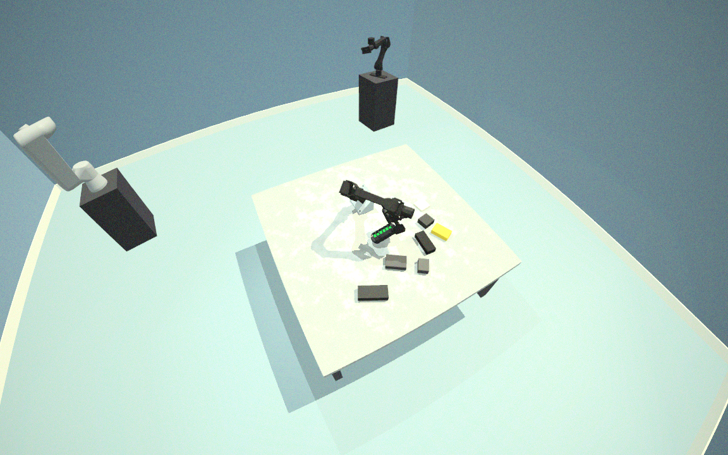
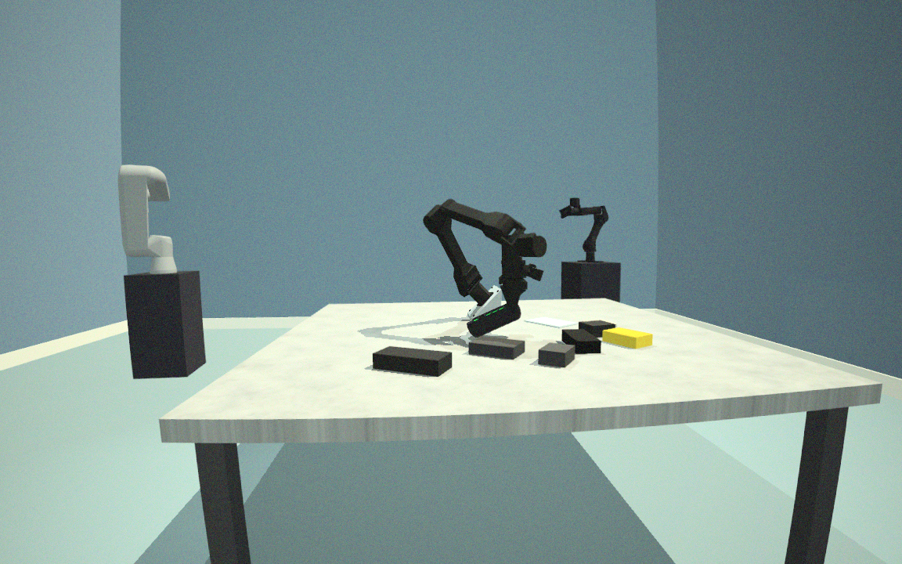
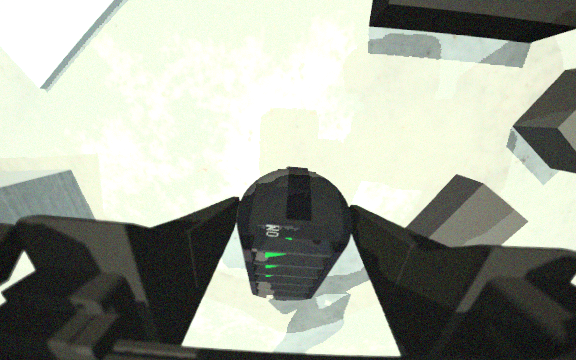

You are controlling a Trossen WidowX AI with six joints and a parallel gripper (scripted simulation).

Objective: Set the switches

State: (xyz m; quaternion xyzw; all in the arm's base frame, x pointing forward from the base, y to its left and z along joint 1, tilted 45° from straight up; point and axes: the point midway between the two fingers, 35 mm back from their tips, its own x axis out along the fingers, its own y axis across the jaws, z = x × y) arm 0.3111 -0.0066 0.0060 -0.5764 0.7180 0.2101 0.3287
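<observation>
My gripper tip is 160 mm short of the flat grey block, 100 mm to the left of it and 60 mm above it. Round my gripper tip: white sheet: 330 mm to the left, 80 mm behind, 70 mm below; then yellow block: 270 mm to the left, 160 mm ahead, 60 mm below; then small grey cube: 270 mm ahead, 60 mm below, 10 mm to the left.
</observation>
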